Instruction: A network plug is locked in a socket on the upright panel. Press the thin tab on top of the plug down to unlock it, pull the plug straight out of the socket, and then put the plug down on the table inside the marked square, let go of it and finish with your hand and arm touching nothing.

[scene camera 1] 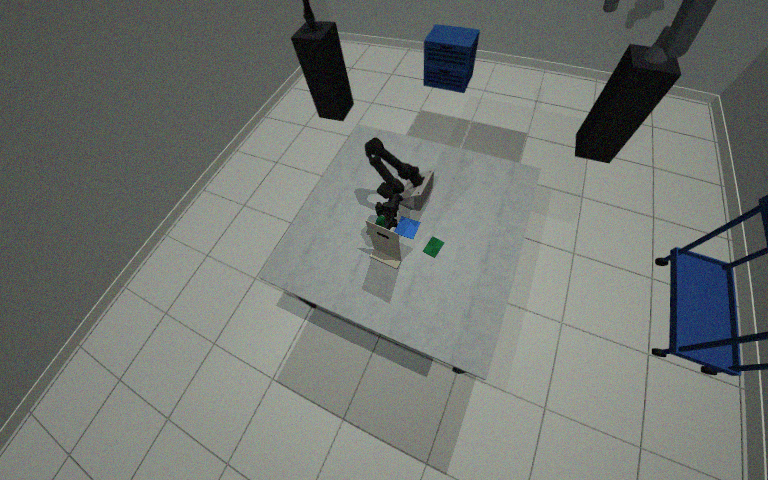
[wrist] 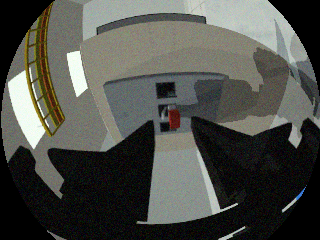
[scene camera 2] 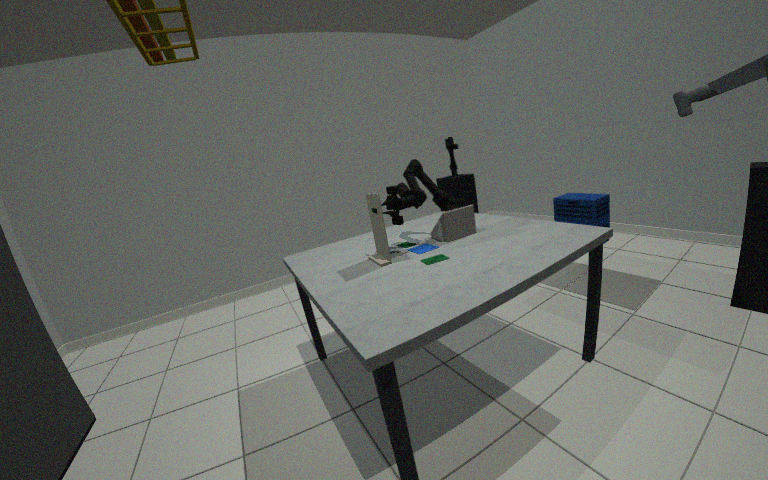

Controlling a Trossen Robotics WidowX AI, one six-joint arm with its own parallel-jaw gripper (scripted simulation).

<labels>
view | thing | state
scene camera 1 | upright beige panel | -
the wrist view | gripper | -
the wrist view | upright beige panel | -
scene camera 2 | upright beige panel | -
</labels>
